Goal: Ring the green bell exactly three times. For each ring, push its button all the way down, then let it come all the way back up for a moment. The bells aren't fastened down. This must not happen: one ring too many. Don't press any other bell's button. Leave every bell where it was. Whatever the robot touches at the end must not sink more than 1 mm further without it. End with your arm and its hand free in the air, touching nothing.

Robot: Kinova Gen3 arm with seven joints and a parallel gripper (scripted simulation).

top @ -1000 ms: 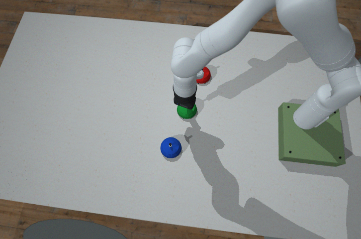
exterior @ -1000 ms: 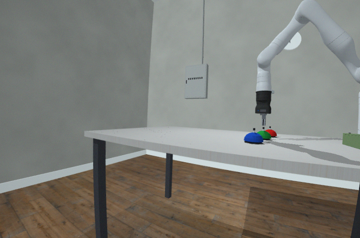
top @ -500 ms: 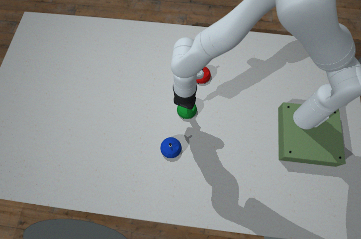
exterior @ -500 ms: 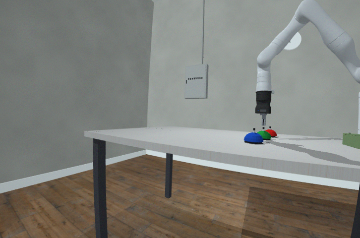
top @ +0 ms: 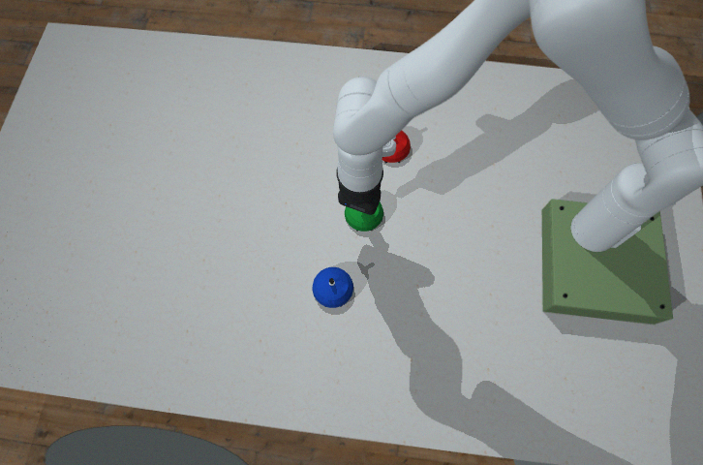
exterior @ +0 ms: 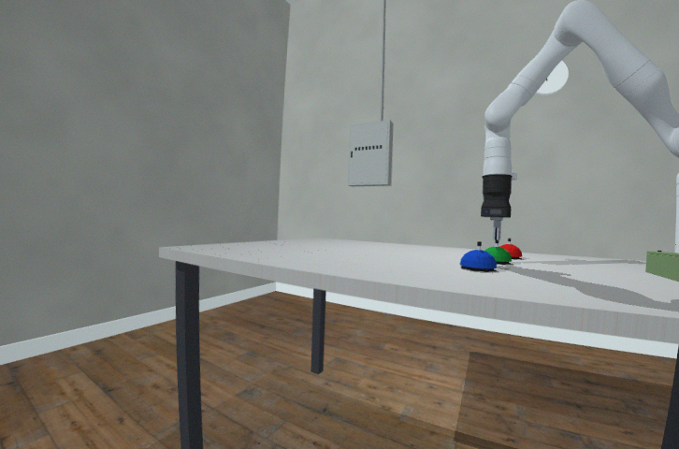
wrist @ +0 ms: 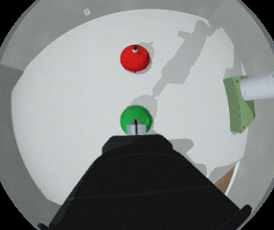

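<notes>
My gripper is now 40 mm above the green bell. From my hand the other things lie so: red bell 170 mm to the right, 40 mm below, 40 mm behind; then blue bell 170 mm to the left, 40 mm below, 40 mm ahead.
</notes>
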